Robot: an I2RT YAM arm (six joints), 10 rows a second.
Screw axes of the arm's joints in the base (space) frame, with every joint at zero. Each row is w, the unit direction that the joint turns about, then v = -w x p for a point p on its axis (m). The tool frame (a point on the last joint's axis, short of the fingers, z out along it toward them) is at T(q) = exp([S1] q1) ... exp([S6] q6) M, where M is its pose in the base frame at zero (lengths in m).
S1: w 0 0 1 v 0 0 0
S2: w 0 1 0 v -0.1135 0 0.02
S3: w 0 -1 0 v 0.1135 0 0.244
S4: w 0 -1 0 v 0.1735 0 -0.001
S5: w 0 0 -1 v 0 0.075 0
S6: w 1 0 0 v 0 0.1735 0
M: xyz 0.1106 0 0.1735 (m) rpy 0 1.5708 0 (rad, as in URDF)
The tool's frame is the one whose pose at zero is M.
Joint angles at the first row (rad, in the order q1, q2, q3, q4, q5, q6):
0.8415, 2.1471, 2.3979, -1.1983, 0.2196, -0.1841
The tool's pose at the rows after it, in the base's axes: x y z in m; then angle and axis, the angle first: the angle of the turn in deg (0 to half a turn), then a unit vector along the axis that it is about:
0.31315 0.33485 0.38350 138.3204 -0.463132 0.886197 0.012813
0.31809 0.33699 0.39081 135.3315 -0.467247 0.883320 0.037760
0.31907 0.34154 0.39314 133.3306 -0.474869 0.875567 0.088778
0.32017 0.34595 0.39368 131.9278 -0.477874 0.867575 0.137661
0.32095 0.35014 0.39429 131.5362 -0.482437 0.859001 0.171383
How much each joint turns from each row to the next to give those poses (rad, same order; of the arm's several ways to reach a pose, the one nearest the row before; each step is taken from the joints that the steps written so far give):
-0.0064, 0.0788, 0.1941, -0.0365, -0.0088, -0.0214
-0.0075, 0.0159, 0.0418, 0.0394, -0.0358, -0.0108
-0.0011, -0.0263, -0.0576, 0.0926, -0.0815, 0.0077
-0.0011, -0.0208, -0.0537, 0.0848, -0.0761, 0.0189
0.0005, 0.0047, -0.0004, 0.0332, -0.0565, 0.0113

